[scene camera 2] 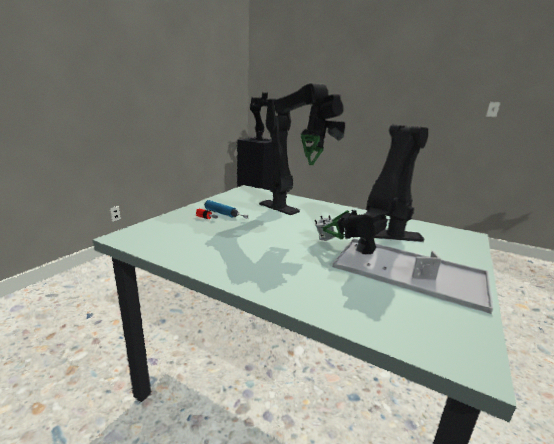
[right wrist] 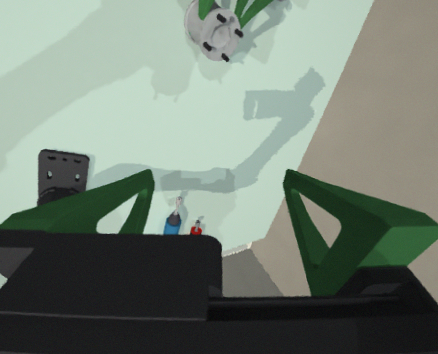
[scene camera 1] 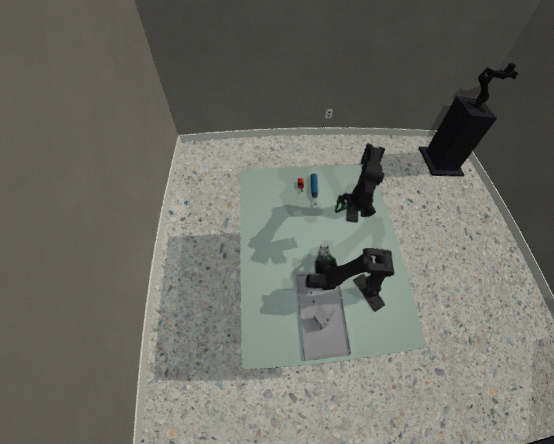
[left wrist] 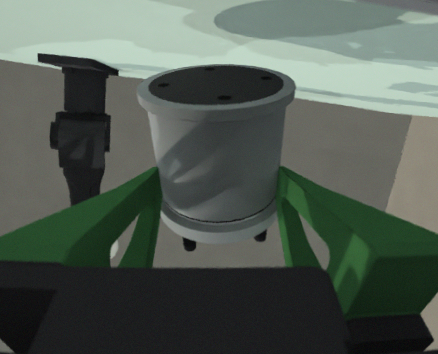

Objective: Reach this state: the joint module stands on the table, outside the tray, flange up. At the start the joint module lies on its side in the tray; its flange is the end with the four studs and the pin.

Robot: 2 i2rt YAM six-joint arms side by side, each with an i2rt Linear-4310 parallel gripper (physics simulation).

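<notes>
The grey joint module is held roughly upright, flange and studs up, beyond the tray's near-arm end. Its dark base underside shows in the left wrist view, apart from the table. The exact height and tilt are hard to tell. My left gripper is level and shut on the module's sides. My right gripper is open and empty, high above the table. The tray lies below and beside the left wrist. The pin cannot be made out.
A grey angled bracket stands in the tray. A blue-handled tool and a small red tool lie at the table's far end. A black pedestal with another arm stands off the table.
</notes>
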